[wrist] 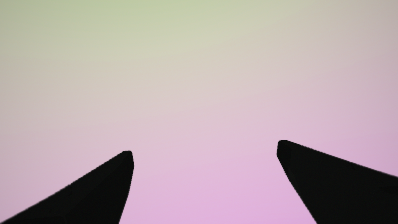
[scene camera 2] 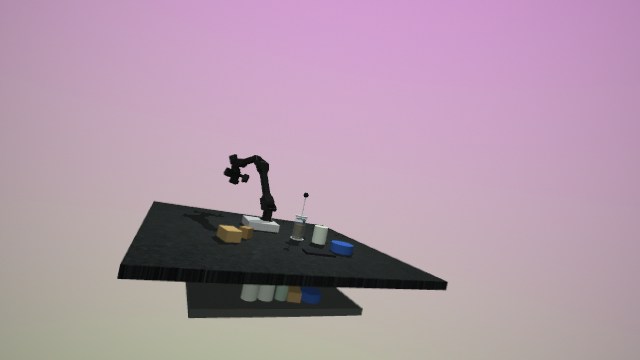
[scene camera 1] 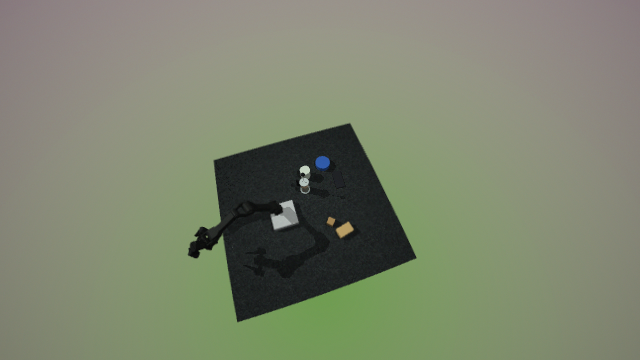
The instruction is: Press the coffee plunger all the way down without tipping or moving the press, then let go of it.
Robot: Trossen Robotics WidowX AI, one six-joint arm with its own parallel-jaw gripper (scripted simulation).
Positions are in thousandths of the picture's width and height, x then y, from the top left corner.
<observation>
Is my gripper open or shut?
Open.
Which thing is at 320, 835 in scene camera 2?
A shelf.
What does my gripper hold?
Nothing.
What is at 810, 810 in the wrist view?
My gripper.
</observation>
